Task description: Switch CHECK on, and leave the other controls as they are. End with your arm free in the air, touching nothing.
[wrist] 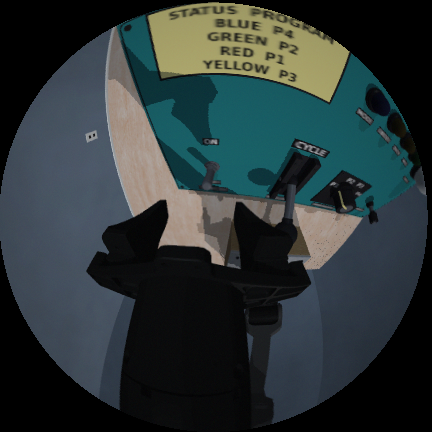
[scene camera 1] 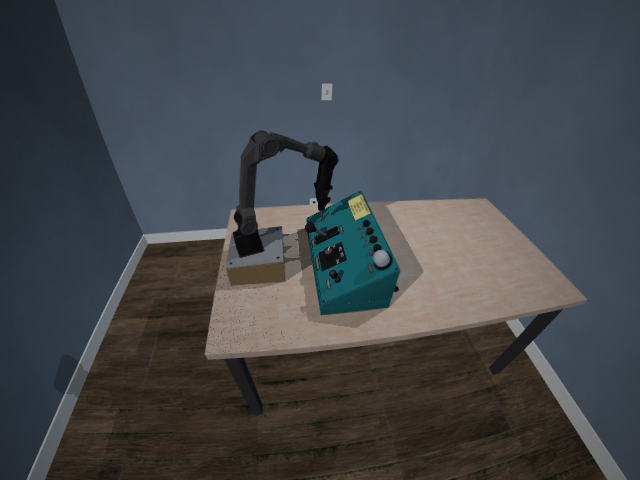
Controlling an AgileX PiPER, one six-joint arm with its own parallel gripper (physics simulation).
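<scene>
A teal control panel (scene camera 1: 356, 279) (wrist: 240, 100) stands sloped on the table. A grey toggle switch (scene camera 1: 322, 217) (wrist: 209, 176) stands near its edge, under an ON label (wrist: 210, 142). In the wrist view its lever leans away from that label, toward the gripper. A small plate beside the switch is too edge-on to read. My gripper (scene camera 1: 321, 208) (wrist: 200, 208) is open, with nothing between its fingers. Its tips are close to the switch lever, which shows in the wrist view just beyond the gap between them; contact is not visible.
The CYCLE lever (scene camera 1: 317, 231) (wrist: 289, 202) stands beside the switch; its black knob overlaps the right finger in the wrist view. A rotary knob (scene camera 1: 329, 251) (wrist: 344, 202), a small black lever (scene camera 1: 334, 276) (wrist: 372, 212) and a white dome (scene camera 1: 381, 258) are farther along.
</scene>
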